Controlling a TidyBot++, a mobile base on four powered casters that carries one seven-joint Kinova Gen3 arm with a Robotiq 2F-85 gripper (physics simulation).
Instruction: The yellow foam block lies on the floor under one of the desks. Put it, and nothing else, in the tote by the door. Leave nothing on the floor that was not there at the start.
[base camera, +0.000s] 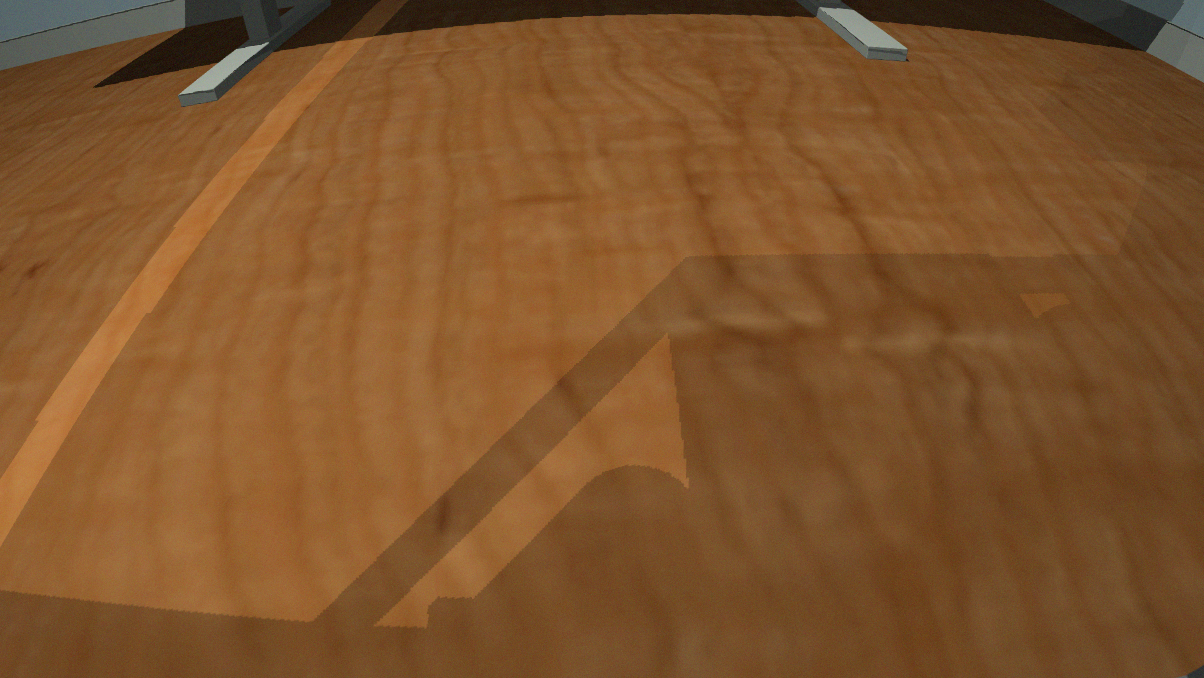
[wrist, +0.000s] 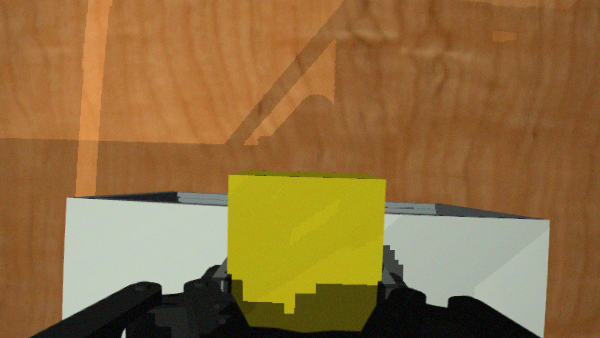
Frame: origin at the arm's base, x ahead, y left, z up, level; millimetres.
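Seen in the pictures: gripper, fingertip midpoint: (wrist: 303, 279).
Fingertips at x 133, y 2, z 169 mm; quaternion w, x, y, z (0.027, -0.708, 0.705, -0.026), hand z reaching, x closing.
A point is followed by its place in that frame.
The yellow foam block (wrist: 306, 225) {x 162, y 2, z 201 mm} is in the lower middle of the wrist view, its lower part in shadow. My gripper (wrist: 303, 279) {x 133, y 2, z 169 mm} is shut on it, with one black finger at each side of the block. The block is held in front of a broad white surface, which shows behind it on both sides. The tote by the door cannot be made out in either view. The block and the gripper do not show in the base camera view.
The white surface (wrist: 145, 250), seemingly the top of my own base, has a grey far edge. In the base camera view, two pale floor feet (base camera: 223, 75) {x 1241, y 699, z -371 mm} (base camera: 863, 35) {x 1259, y -498, z -371 mm} of furniture stand at the far left and far right, with dark shadow behind. Pale walls show at both upper corners.
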